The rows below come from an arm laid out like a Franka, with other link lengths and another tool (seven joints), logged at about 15 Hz.
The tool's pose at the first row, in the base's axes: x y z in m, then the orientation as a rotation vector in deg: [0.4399 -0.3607 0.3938 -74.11 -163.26 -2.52]
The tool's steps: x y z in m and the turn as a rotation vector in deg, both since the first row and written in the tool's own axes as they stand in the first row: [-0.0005 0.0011 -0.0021 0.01 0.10 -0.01]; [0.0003 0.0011 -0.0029 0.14 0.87 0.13]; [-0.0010 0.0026 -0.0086 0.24 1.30 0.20]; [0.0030 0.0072 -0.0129 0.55 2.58 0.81]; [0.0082 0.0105 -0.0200 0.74 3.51 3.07]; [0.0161 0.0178 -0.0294 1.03 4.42 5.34]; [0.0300 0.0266 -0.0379 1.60 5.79 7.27]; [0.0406 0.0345 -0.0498 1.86 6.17 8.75]
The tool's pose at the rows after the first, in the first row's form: [0.4411 -0.3604 0.3959 -74.05 -163.18 -2.57]; [0.4405 -0.3598 0.3967 -73.93 -162.40 -2.87]; [0.4425 -0.3600 0.4024 -73.84 -161.96 -3.00]; [0.4433 -0.3541 0.4069 -74.12 -160.39 -3.35]; [0.4424 -0.3482 0.4142 -76.84 -158.04 -3.63]; [0.4427 -0.3378 0.4239 -79.49 -155.62 -3.76]; [0.4401 -0.3218 0.4329 -81.37 -152.94 -3.78]; [0.4391 -0.3090 0.4452 -83.11 -151.47 -3.64]
